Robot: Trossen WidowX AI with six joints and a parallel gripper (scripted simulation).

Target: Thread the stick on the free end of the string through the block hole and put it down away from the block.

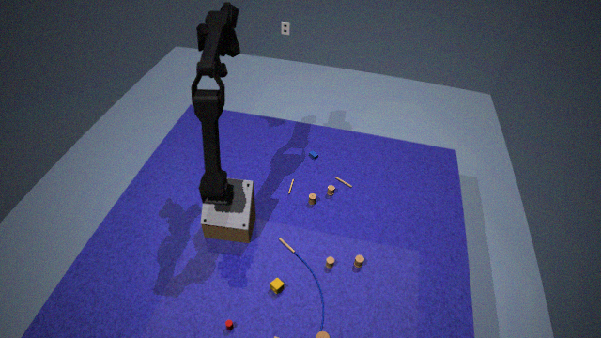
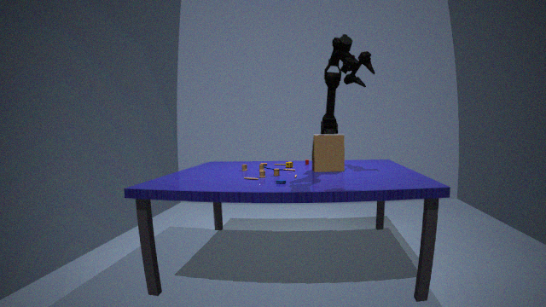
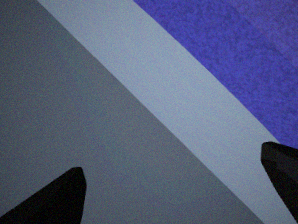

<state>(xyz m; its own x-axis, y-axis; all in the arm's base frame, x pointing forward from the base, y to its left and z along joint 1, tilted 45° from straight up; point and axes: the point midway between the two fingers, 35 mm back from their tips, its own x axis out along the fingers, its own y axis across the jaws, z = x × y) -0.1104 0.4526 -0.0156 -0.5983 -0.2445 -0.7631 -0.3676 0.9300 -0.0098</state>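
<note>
My gripper tip is now 570 mm to the left of the yellow wooden block, 420 mm above it and 340 mm short of it. Round my gripper tip: red object: 720 mm to the right, 420 mm below, 230 mm ahead; then blue piece: 430 mm below, 410 mm ahead, 60 mm to the left; then thin wooden stick: 430 mm below, 420 mm to the right, 360 mm ahead.
</note>
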